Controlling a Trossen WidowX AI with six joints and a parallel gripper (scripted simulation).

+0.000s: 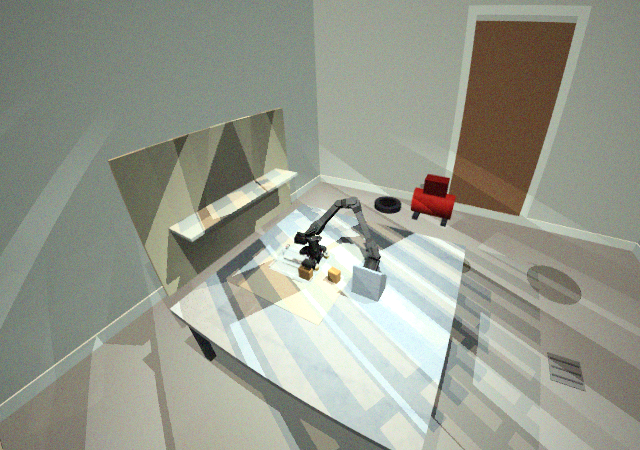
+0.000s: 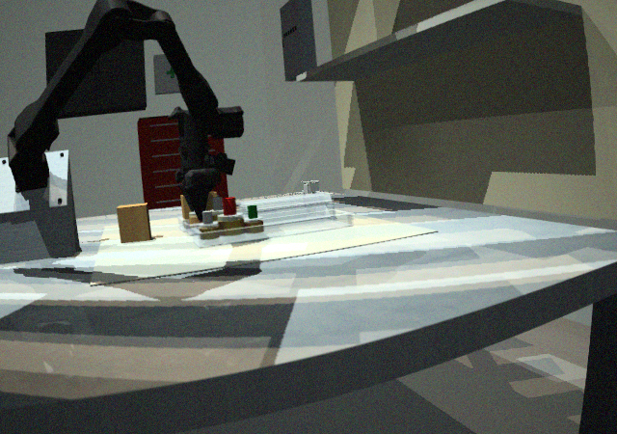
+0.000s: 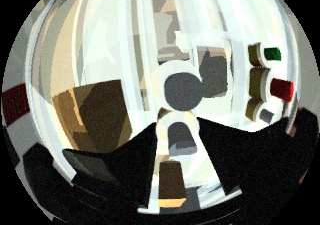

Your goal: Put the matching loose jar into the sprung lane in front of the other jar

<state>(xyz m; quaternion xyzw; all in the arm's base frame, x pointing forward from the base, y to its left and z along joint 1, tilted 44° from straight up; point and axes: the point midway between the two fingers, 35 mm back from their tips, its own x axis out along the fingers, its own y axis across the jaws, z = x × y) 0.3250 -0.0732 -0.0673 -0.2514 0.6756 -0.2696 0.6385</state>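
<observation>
The clear pusher lane lies 140 mm ahead of my gripper tip, 30 mm to the right of it and 10 mm below it.
</observation>
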